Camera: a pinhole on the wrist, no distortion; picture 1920 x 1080 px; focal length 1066.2 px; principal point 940.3 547.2 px. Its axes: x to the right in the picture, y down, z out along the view. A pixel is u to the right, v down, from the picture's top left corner.
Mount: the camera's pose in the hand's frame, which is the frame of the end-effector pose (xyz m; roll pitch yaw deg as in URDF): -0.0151 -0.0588 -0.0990 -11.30 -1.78 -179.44
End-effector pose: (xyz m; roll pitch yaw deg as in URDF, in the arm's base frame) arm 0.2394 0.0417 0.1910 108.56 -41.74 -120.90
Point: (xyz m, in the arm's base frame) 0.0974 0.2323 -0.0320
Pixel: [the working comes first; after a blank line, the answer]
In the camera's frame: 0.2112 -0.0951 0.3223

1639.0 232.4
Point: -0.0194 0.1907 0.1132
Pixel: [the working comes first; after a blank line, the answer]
In the camera's frame: 0.0444 -0.1725 0.3739

1067.1 55.1
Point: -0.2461 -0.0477 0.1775
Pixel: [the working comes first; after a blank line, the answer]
In the camera's frame: -0.2326 -0.0637 0.5279

470.4 418.5
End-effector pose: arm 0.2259 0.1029 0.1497 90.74 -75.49 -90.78
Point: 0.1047 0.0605 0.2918
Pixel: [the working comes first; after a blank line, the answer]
In the camera's frame: -0.1573 -0.0947 0.2102

142.3 66.6
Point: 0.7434 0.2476 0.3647
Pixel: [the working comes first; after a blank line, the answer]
In the camera's frame: -0.2006 -0.1653 -0.4542

behind the camera
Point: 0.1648 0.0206 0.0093
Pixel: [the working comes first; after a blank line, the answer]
In the camera's frame: 0.1055 0.0232 0.1650

1621.8 697.1
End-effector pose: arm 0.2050 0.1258 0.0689 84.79 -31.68 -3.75
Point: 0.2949 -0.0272 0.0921
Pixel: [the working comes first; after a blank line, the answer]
In the camera's frame: -0.1047 -0.0598 0.2385

472.3 280.0
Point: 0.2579 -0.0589 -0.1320
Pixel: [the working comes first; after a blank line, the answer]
In the camera's frame: 0.0449 0.1075 0.2858

1107.6 948.3
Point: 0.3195 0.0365 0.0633
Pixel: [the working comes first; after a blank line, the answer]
In the camera's frame: -0.1087 -0.0178 0.1775

287.3 440.0
